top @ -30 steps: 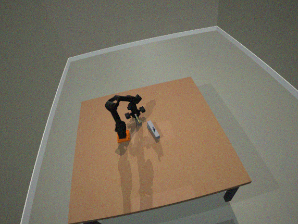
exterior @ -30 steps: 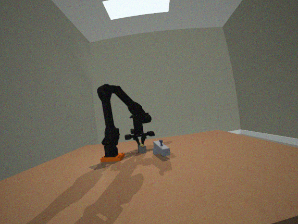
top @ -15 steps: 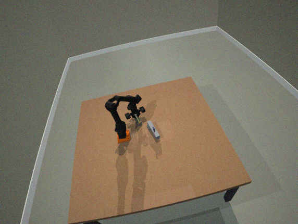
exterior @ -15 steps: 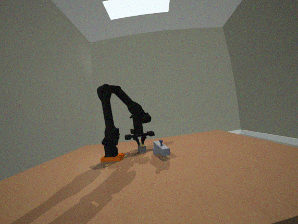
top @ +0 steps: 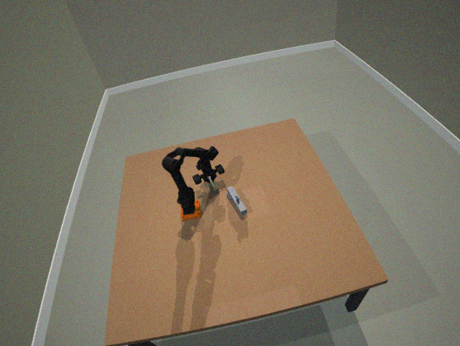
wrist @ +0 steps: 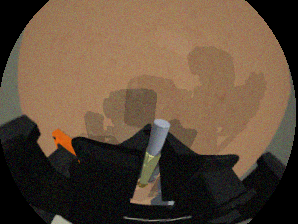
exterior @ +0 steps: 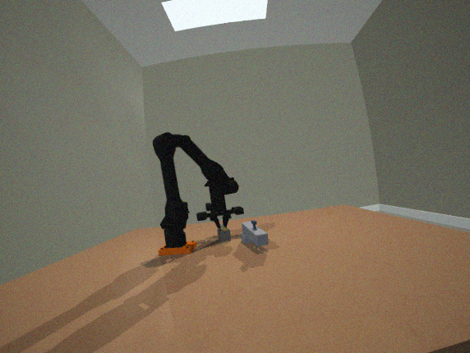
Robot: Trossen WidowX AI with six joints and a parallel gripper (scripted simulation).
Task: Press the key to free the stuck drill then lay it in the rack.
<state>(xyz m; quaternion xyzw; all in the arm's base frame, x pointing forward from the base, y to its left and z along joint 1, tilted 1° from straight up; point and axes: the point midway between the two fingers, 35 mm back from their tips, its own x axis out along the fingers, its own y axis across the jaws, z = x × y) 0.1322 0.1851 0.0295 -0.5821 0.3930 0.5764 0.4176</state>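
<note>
Now: the drill 40 mm to the right of my gripper tip, 30 mm above it and 10 mm ahead of it. Round my gripper tip: blue key: 200 mm to the right, 150 mm ahead, 40 mm above; then light grey-blue block: 180 mm to the right, 140 mm ahead, 20 mm above; then rack: 50 mm to the right, 20 mm ahead, 10 mm above.
</note>
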